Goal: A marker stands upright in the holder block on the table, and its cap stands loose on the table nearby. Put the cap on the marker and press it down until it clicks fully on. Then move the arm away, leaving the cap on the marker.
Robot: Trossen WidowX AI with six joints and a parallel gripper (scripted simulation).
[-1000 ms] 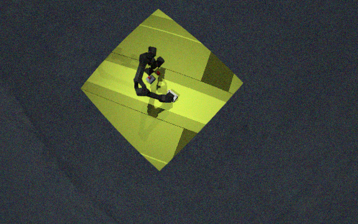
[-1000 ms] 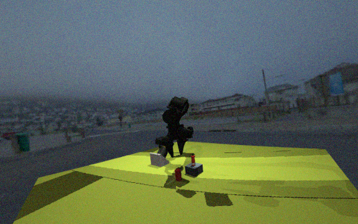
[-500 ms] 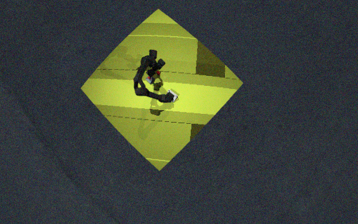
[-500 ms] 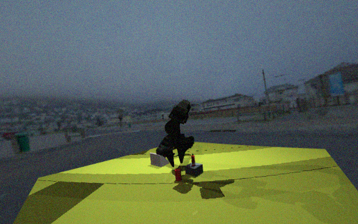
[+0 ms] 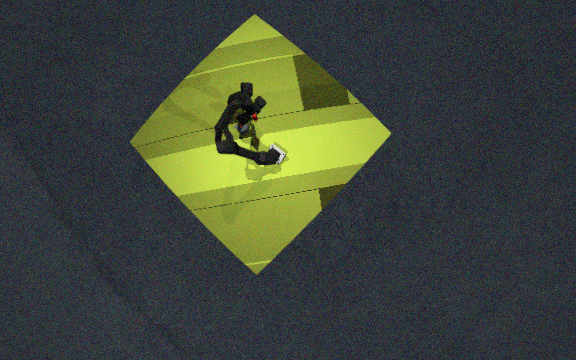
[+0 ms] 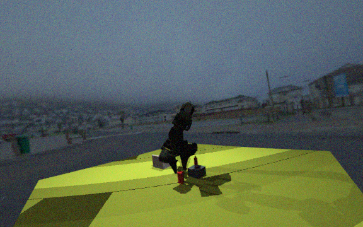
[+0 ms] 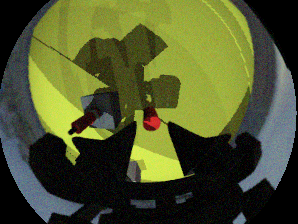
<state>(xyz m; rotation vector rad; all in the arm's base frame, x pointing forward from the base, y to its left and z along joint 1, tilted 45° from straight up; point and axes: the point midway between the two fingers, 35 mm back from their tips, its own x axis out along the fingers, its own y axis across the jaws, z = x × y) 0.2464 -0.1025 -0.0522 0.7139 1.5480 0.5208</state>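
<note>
Right now my gripper tip is 3 cm above the red cap. Round my gripper tip: dark grey holder block: 2 cm ahead, 10 cm to the left, 3 cm below.
</note>
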